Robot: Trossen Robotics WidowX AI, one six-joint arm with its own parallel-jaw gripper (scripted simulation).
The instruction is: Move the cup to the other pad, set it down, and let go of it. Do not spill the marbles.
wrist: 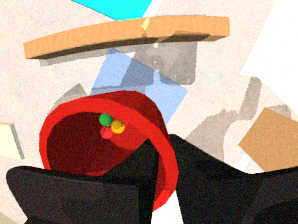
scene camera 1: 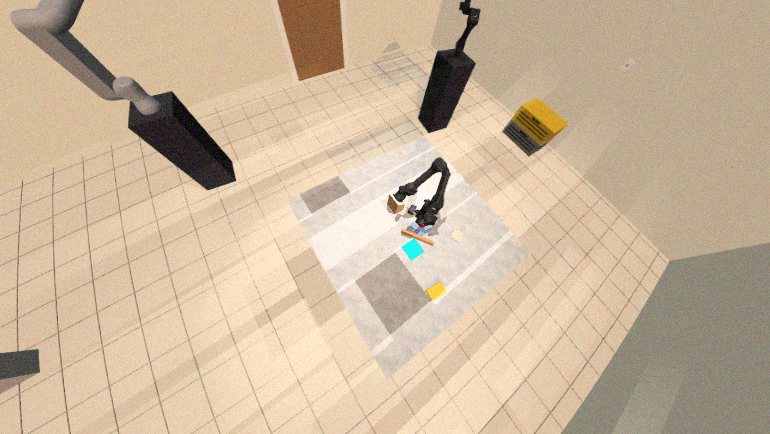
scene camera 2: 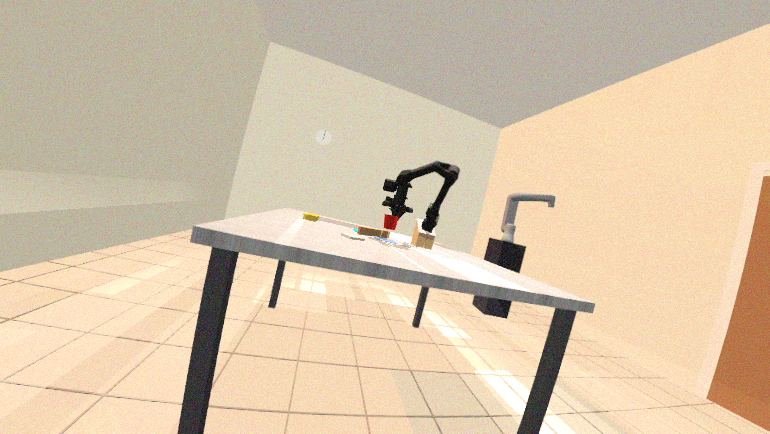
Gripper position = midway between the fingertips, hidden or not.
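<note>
My gripper [wrist: 163, 139] visible. Also a red cup [wrist: 70, 141], a light blue pad [wrist: 119, 71], a wooden bar [wrist: 156, 29].
</note>
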